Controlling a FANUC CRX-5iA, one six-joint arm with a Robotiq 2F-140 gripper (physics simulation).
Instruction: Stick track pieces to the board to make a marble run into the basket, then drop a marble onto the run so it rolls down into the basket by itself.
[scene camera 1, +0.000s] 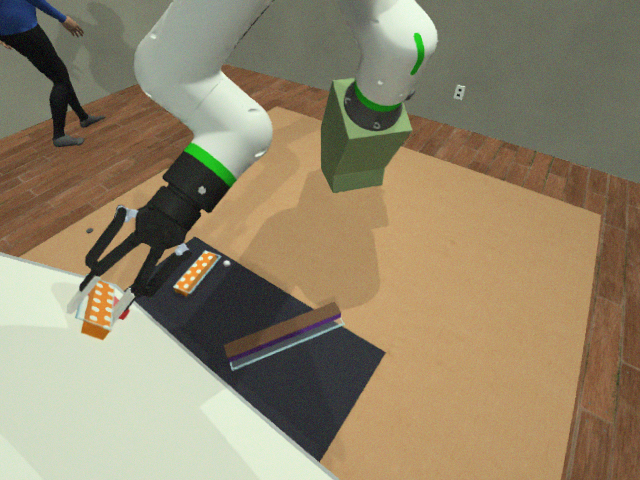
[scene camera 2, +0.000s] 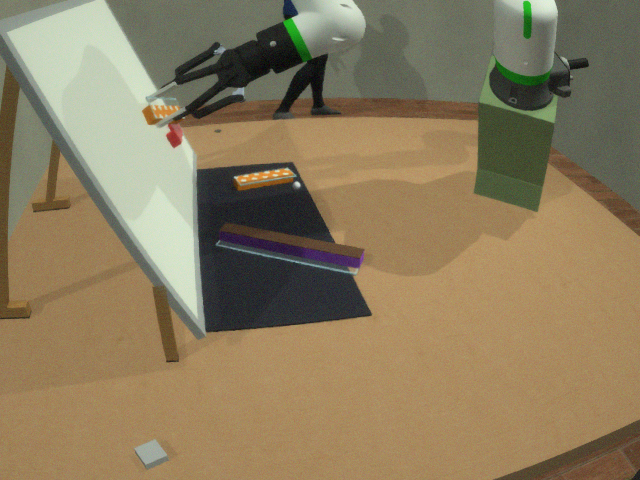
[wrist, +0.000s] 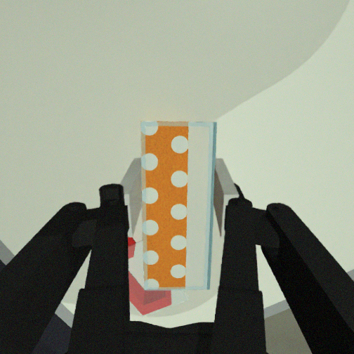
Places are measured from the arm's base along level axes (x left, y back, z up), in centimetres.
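Pixels of known places: gripper, fingertip midpoint: (scene camera 1: 88, 317) (scene camera 2: 152, 112); arm's base, link origin: (scene camera 1: 372, 105) (scene camera 2: 521, 86).
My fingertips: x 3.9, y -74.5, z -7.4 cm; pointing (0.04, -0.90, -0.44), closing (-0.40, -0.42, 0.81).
Observation:
For each thing: its top centre in the pictures, then the offset to it from my fingertips. "*": a spot on its surface instead. Level surfaces: height alone.
- clear side, surface spot: (scene camera 2: 164, 111) (scene camera 1: 102, 308) * dx +0.0, dy +2.4, dz +0.1 cm
- upper board, surface spot: (scene camera 1: 103, 403) * dx +18.6, dy -2.0, dz +6.4 cm
- red object, surface spot: (scene camera 2: 174, 136) (scene camera 1: 119, 311) * dx -3.8, dy +3.6, dz -6.5 cm
- second orange dotted piece, surface spot: (scene camera 2: 264, 178) (scene camera 1: 200, 273) * dx -12.0, dy +21.7, dz -19.8 cm
- long purple-and-brown piece, surface spot: (scene camera 2: 292, 246) (scene camera 1: 292, 333) * dx +15.5, dy +26.6, dz -20.0 cm
- white marble, top centre: (scene camera 2: 296, 181) (scene camera 1: 225, 261) dx -11.2, dy +28.5, dz -20.2 cm
- dark mat, surface height: dz -21.9 cm
- grey square, surface spot: (scene camera 2: 151, 453) * dx +60.6, dy +8.0, dz -21.0 cm
- small dark disc, top centre: (scene camera 2: 218, 130) (scene camera 1: 89, 230) dx -51.8, dy +7.9, dz -21.9 cm
My gripper (scene camera 1: 102, 302) (scene camera 2: 164, 106) (wrist: 178, 174) is shut on an orange track piece with white dots and a clear side (scene camera 1: 99, 304) (scene camera 2: 164, 111) (wrist: 165, 200). It holds the piece at the upper board (scene camera 1: 103, 403) (scene camera 2: 103, 103) (wrist: 75, 100); I cannot tell if they touch. A red object (scene camera 1: 124, 314) (scene camera 2: 174, 136) (wrist: 150, 301) is beside the fingers at the board; whether it is the basket is unclear. A second orange dotted piece (scene camera 1: 196, 272) (scene camera 2: 264, 178), a long purple-and-brown piece (scene camera 1: 283, 333) (scene camera 2: 292, 246) and a white marble (scene camera 1: 226, 263) (scene camera 2: 296, 184) lie on the dark mat (scene camera 1: 310, 403) (scene camera 2: 268, 304).
The board leans on wooden legs (scene camera 2: 165, 325). The arm stands on a green pedestal (scene camera 1: 356, 160) (scene camera 2: 511, 155). A grey square (scene camera 2: 151, 453) lies in the foreground. A small dark disc (scene camera 1: 89, 230) (scene camera 2: 217, 130) lies on the floor. A person (scene camera 1: 56, 77) stands behind.

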